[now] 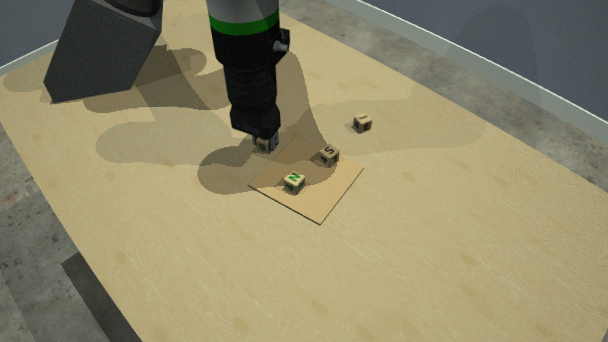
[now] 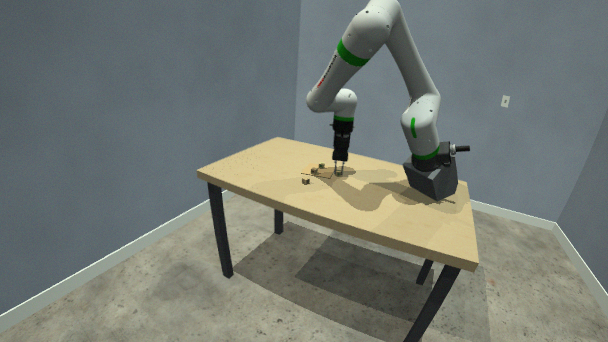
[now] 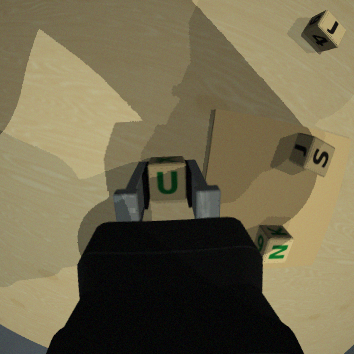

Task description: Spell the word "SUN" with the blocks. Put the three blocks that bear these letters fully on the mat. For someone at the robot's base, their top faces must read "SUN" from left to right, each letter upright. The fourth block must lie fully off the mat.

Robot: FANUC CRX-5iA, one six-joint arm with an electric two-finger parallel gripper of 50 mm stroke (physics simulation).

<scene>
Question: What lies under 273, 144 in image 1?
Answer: The gripper.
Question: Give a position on a U block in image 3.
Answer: At 166, 174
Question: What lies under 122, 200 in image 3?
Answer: The gripper.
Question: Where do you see an N block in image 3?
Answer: At 273, 242
</scene>
